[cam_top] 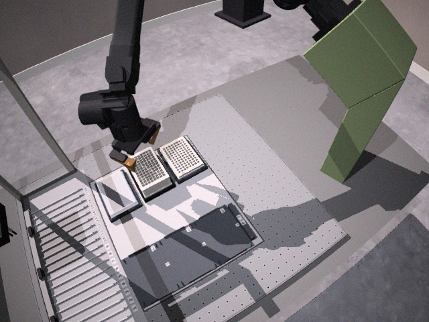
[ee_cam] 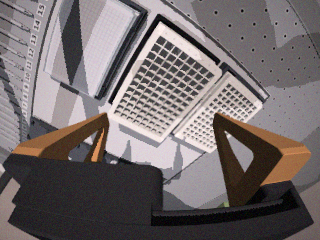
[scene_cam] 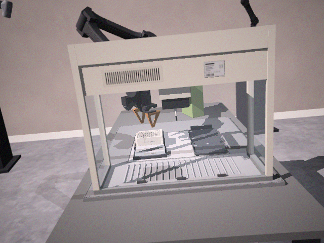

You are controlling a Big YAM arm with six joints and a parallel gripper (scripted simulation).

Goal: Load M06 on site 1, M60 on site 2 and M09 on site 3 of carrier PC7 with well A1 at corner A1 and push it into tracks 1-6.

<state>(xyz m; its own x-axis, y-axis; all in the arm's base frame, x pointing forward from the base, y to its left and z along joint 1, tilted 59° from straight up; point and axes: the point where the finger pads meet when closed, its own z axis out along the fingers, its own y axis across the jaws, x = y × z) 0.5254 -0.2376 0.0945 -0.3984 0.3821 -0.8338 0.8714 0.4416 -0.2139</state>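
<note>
The nest S2 is 10 cm below my hand. From my hand the other things lie so: dark nest S1: 11 cm behind, 2 cm to the left, 10 cm below; then dark carrier PC7: 6 cm ahead, 26 cm to the left, 9 cm below; then dark nest S3: 11 cm ahead, 1 cm to the right, 10 cm below.
</note>
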